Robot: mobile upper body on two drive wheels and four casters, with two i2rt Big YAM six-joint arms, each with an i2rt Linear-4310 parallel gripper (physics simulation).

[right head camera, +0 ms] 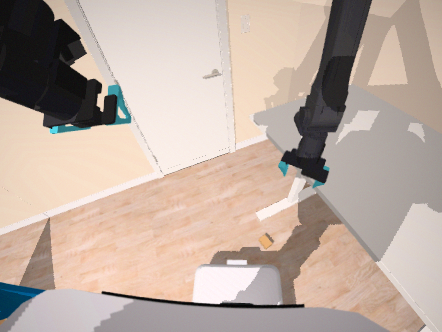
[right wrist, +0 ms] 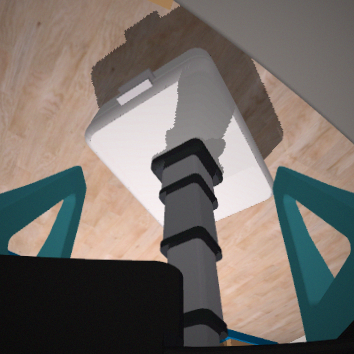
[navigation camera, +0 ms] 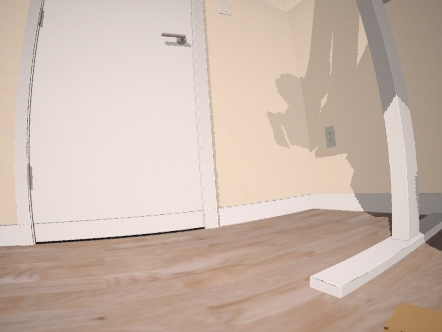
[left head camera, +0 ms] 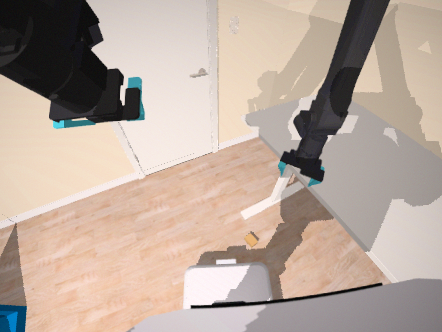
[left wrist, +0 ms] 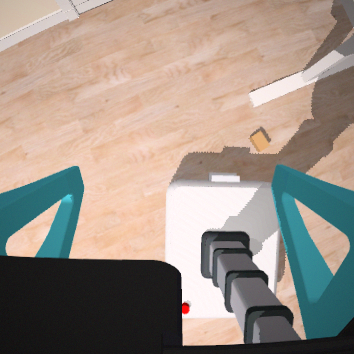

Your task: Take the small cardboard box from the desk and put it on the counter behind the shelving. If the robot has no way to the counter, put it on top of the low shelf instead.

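Frame: origin at the left arm's base, x ahead, y left, z up, level; centimetres.
Seen in the pictures: left gripper, between the fingertips: (right head camera: 109, 123) (left head camera: 119, 118) (left wrist: 177, 175); right gripper, between the fingertips: (right head camera: 298, 180) (right wrist: 178, 176) (left head camera: 294, 180).
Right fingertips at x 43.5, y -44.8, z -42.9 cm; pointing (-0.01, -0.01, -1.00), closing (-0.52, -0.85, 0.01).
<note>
A point is followed by its place in that frame.
The small cardboard box (left head camera: 251, 239) @(x 53.0, y -44.1, z -136.0 cm) (right head camera: 265, 241) @(x 52.7, y -44.0, z -135.9 cm) (left wrist: 260, 140) @(x 53.1, y -44.2, z -136.0 cm) lies on the floor, in front of the robot's white base and near the desk's foot. Part of it shows at the bottom right of the navigation view (navigation camera: 415, 320) @(x 54.2, y -42.7, z -136.0 cm) and at the top edge of the right wrist view (right wrist: 162, 3) @(x 50.4, y -43.3, z -135.9 cm). The grey desk (left head camera: 360, 170) @(x 48.8, y -77.0, z -46.0 cm) (right head camera: 385, 165) @(x 51.3, y -82.2, z -46.0 cm) (right wrist: 300, 50) @(x 45.0, y -52.8, z -46.0 cm) is at the right. My right gripper (left head camera: 298, 178) @(x 43.5, y -44.8, z -42.8 cm) (right head camera: 301, 180) @(x 43.5, y -44.8, z -42.8 cm) (right wrist: 178, 176) @(x 43.5, y -44.8, z -42.8 cm) is open and empty, over the desk's near edge. My left gripper (left head camera: 100, 121) (right head camera: 90, 126) (left wrist: 177, 175) @(x 36.8, y 0.1, z -11.6 cm) is open and empty, at the upper left. The counter and low shelf do not show.
The desk's white foot (left head camera: 257, 207) (right head camera: 272, 209) (left wrist: 275, 91) (navigation camera: 365, 265) stands on the floor beyond the box. The robot's white base (left head camera: 212, 285) @(x 19.7, y -13.6, z -115.0 cm) (right head camera: 220, 285) @(x 19.5, y -12.9, z -115.0 cm) (left wrist: 195, 205) @(x 21.5, y -9.4, z -115.0 cm) (right wrist: 135, 135) @(x 21.3, y -14.6, z -115.0 cm) is close to it. A white door (left head camera: 165, 65) @(x 140.1, y 14.9, z -38.9 cm) (right head camera: 170, 65) @(x 138.1, y 19.5, z -35.5 cm) (navigation camera: 115, 125) @(x 138.2, y 19.3, z -93.0 cm) is ahead. A blue object (left head camera: 10, 320) @(x -6.4, y 128.0, z -133.3 cm) (right head camera: 15, 296) @(x -4.7, y 134.2, z -115.0 cm) shows at lower left.
</note>
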